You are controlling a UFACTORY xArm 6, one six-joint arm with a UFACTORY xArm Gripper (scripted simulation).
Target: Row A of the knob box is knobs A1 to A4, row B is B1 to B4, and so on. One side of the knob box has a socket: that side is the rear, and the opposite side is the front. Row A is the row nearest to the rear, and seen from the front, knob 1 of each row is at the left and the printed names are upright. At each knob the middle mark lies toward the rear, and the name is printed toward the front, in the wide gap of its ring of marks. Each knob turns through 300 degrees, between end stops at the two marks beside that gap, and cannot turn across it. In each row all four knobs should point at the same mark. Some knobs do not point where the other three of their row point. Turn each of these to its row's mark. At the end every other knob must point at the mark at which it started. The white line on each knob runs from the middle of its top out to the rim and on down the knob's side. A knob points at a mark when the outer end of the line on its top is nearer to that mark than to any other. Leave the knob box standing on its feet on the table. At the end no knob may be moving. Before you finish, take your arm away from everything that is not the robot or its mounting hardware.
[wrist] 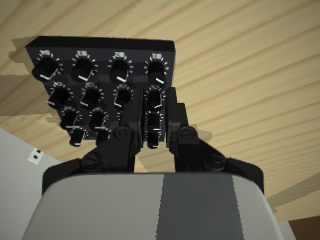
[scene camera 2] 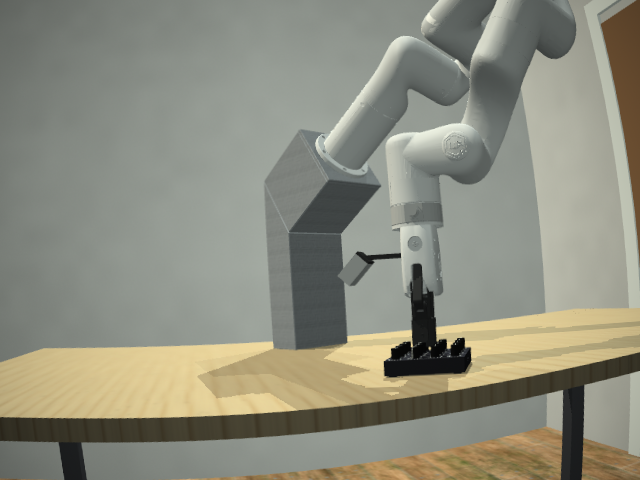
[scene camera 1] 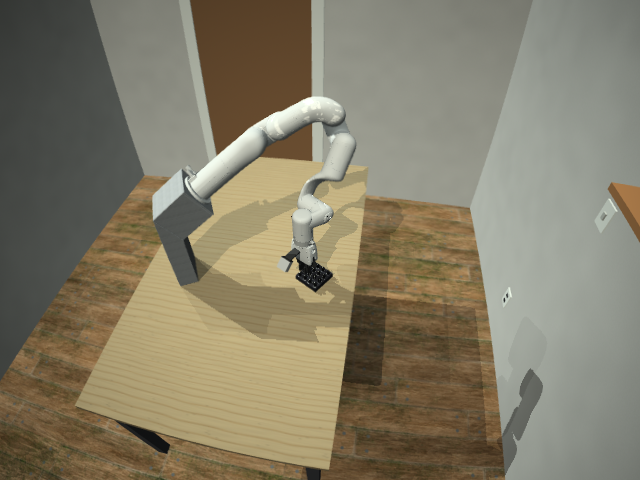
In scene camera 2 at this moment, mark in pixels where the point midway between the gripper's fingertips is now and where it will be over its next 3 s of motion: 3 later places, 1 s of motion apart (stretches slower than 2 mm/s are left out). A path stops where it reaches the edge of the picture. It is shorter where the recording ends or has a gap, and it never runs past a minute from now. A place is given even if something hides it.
My gripper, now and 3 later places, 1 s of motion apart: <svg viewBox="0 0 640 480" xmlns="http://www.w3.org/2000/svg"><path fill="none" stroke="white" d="M424 346L423 322L423 315L423 307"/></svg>
